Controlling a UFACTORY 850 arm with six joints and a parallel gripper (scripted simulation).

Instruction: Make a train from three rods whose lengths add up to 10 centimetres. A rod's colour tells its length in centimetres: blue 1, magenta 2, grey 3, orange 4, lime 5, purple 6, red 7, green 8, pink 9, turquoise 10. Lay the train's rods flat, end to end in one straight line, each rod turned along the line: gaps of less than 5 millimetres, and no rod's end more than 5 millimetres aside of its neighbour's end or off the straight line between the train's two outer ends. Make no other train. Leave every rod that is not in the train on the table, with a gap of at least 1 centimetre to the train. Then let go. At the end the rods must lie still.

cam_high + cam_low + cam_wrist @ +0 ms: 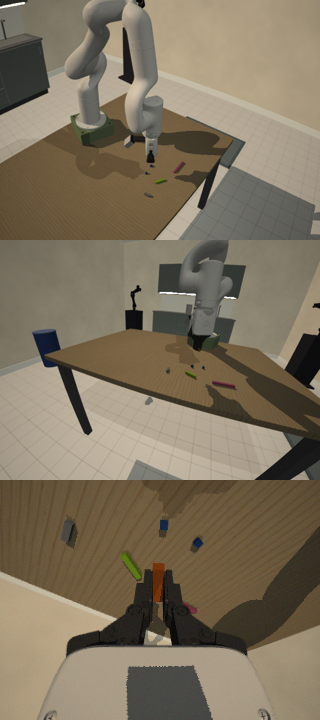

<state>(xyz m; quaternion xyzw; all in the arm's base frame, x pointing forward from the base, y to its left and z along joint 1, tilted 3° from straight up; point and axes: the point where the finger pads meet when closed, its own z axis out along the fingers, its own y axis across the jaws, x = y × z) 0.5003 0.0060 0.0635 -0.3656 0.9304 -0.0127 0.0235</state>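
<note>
Right now my hand is 12 cm above the lime rod and 6 cm short of it. The rest, counted from my hand: pink rod (14 cm to the left, 12 cm below, 7 cm ahead); grey rod (12 cm below, 10 cm to the right, 8 cm ahead); orange rod (2 cm below).
</note>
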